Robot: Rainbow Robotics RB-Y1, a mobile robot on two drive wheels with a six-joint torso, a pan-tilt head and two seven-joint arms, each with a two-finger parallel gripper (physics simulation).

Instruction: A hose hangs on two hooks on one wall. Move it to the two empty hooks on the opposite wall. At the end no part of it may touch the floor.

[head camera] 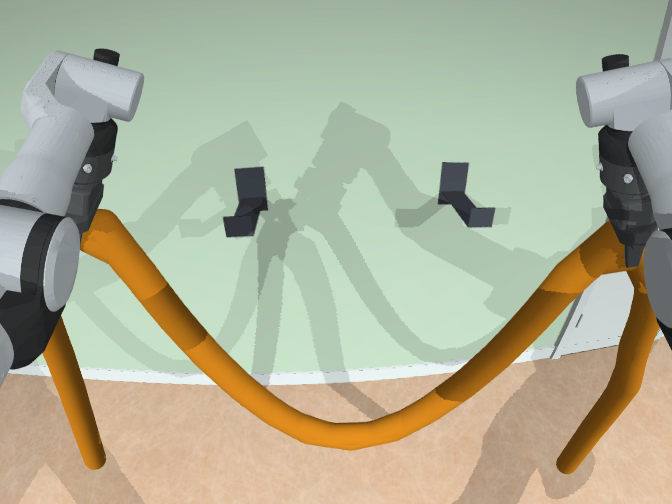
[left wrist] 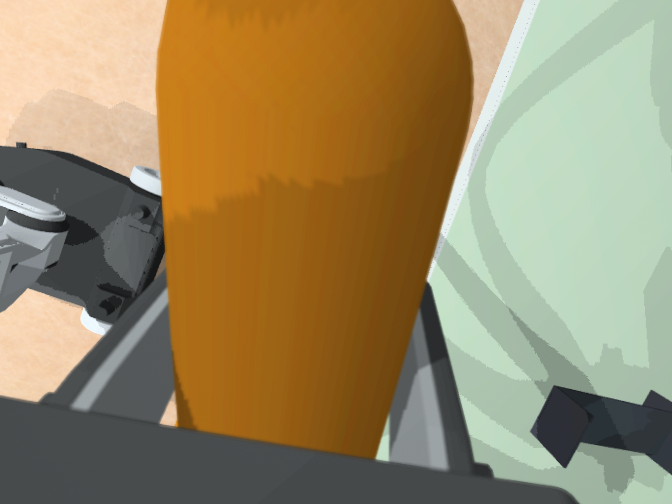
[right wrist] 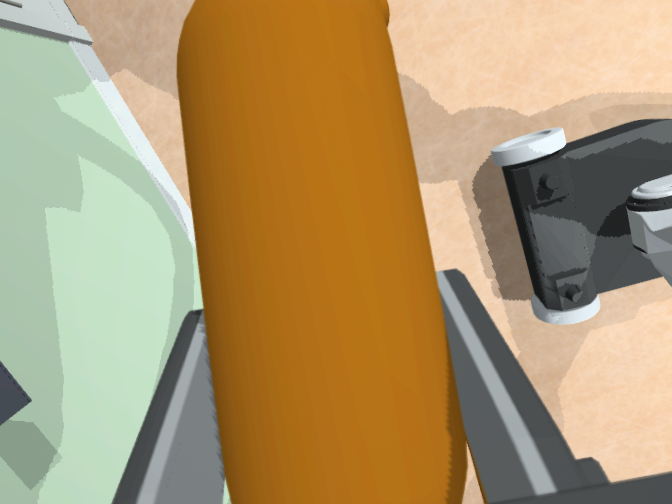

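An orange hose (head camera: 336, 423) sags in a long curve between my two grippers in front of a green wall. Its two ends hang down at the far left (head camera: 75, 401) and far right (head camera: 602, 417), above the floor. My left gripper (head camera: 89, 225) is shut on the hose near its left end; the left wrist view shows the hose (left wrist: 303, 227) filling the space between the fingers. My right gripper (head camera: 629, 249) is shut on the hose near its right end, as in the right wrist view (right wrist: 320, 260). Two dark empty hooks (head camera: 246, 203) (head camera: 464, 195) are on the wall, between and slightly above the gripped points.
A white baseboard (head camera: 303, 375) runs along the foot of the wall above the tan floor. A pale door panel (head camera: 597, 314) stands at the right. My own base parts show in the left wrist view (left wrist: 70, 238) and the right wrist view (right wrist: 586, 217).
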